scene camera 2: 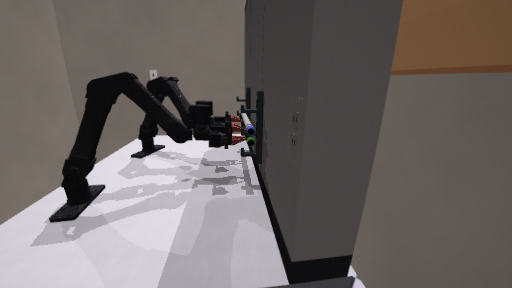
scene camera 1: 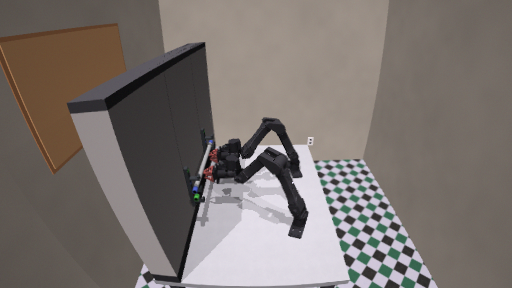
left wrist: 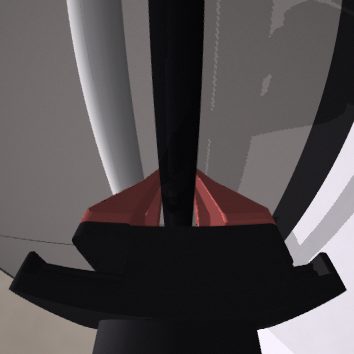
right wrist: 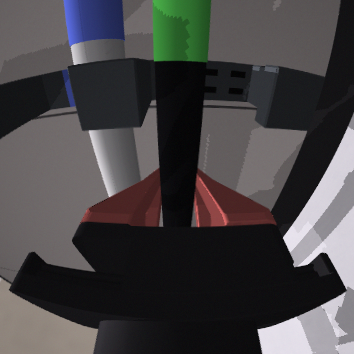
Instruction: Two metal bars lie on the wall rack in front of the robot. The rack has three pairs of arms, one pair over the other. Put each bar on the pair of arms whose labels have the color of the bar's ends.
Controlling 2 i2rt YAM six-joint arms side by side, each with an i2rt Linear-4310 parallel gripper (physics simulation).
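Frame: origin at the left arm's base, x ahead, y left, z up, level; metres.
Where they show: left gripper, fingertip midpoint: [left wrist: 177, 175]; right gripper, fingertip midpoint: [right wrist: 177, 174]; left arm's base, origin of the base link: [scene camera 2: 149, 151] [scene camera 1: 298, 223]; right arm's base, origin of the base link: [scene camera 2: 81, 202] [scene camera 1: 294, 169].
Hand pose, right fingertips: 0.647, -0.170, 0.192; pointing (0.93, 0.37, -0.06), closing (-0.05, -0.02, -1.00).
Note:
Each offset is from my right fingertips to the top centre of the thing, as dx, dy, dz. "*": to the spot under its first point. Level surfaces: height alone.
The black bar with green ends @(-0.066, +0.128, +0.018) [scene camera 1: 197, 197] [scene camera 2: 251, 141] [left wrist: 176, 100] [right wrist: 180, 115] is level in both grippers, off the lowest arm [scene camera 2: 247, 152] [right wrist: 292, 102] and in front of the rack. My left gripper [scene camera 1: 205, 173] [left wrist: 177, 175] is shut on it; so is my right gripper [scene camera 2: 244, 135] [right wrist: 177, 174]. The silver bar with blue ends @(-0.060, +0.115, +0.052) [scene camera 1: 204, 162] [scene camera 2: 246, 121] [left wrist: 105, 85] [right wrist: 112, 160] lies behind and above it, on what looks like the middle pair; its arm [right wrist: 107, 95] has a blue label @(* +0.033, -0.060, +0.072) [right wrist: 69, 87] beside it. The black bar's far end is hidden in scene camera 2.
The rack's near post @(* +0.048, -0.067, +0.034) [scene camera 2: 260, 130] stands against the grey wall panel [scene camera 1: 150, 130] [scene camera 2: 285, 185], with a green label @(* +0.037, -0.071, +0.148) [scene camera 2: 257, 95] near its top. The upper arm [scene camera 2: 248, 110] sticks out above both bars. The white table @(dz -0.192) [scene camera 1: 260, 255] [scene camera 2: 125, 260] lies below.

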